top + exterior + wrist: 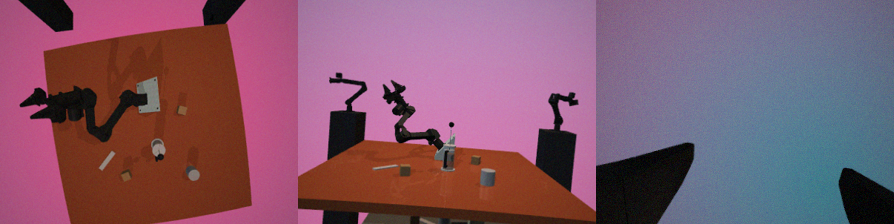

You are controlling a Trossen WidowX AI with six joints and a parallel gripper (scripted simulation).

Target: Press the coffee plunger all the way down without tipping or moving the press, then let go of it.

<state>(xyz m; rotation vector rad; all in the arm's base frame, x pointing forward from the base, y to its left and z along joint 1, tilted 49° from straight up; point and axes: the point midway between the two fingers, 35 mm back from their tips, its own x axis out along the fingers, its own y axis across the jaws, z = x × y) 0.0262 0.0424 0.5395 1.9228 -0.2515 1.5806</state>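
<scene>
Right now the coffee press is 26 cm ahead of my gripper tip, 46 cm to the left of it and 35 cm below it.
</scene>
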